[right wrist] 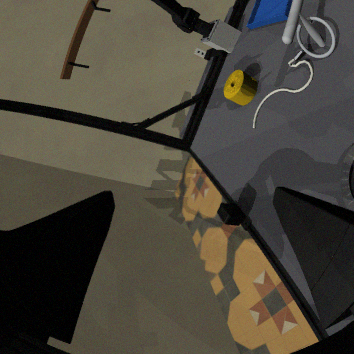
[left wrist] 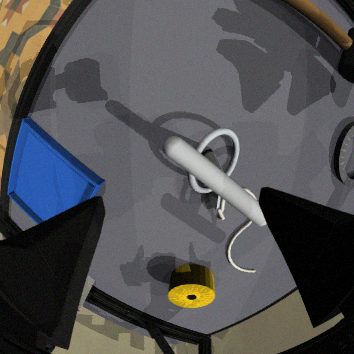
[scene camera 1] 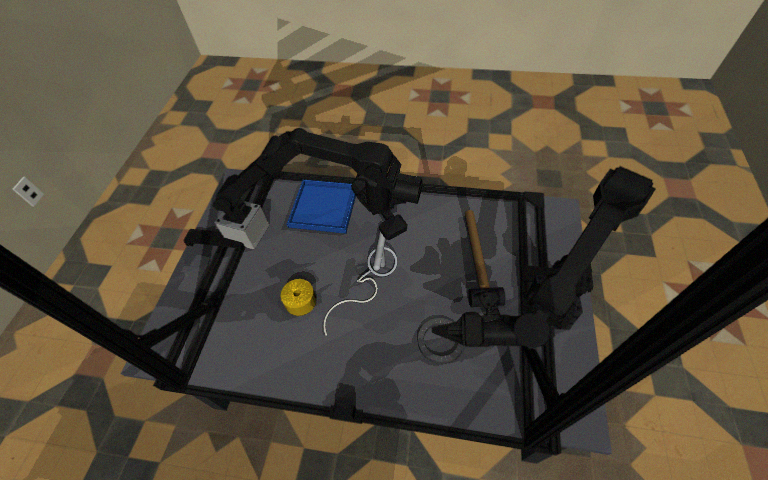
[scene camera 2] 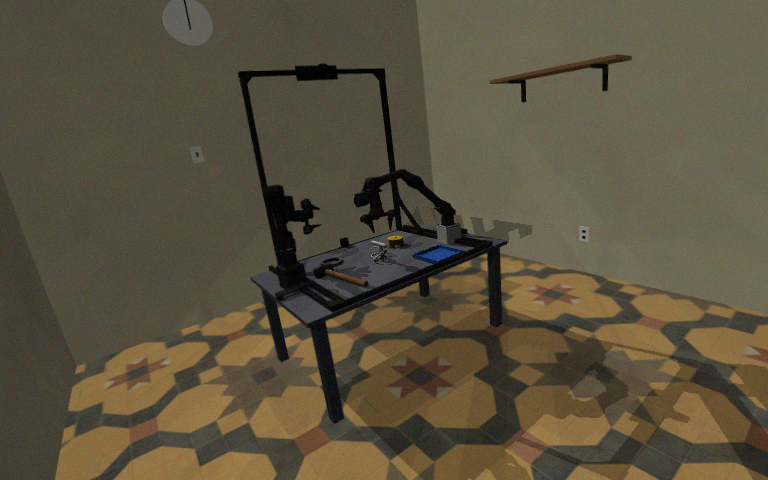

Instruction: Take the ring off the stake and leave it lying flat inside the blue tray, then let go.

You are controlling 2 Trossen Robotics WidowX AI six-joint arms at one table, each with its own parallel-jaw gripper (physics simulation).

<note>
The left gripper (scene camera 1: 379, 222) is open and holds nothing. The right gripper (scene camera 1: 437, 331) is open and holds nothing. The table carries a hammer (scene camera 1: 480, 267) and a yellow spool (scene camera 1: 298, 296). Further things: a blue tray (scene camera 1: 322, 206) and a stake (left wrist: 204, 166).
The yellow spool shows as well in the right wrist view (right wrist: 240, 87). The left gripper also shows in the left wrist view (left wrist: 183, 200). The right gripper shows as well in the right wrist view (right wrist: 195, 197). The right wrist view misses the hammer: it is out of frame.
</note>
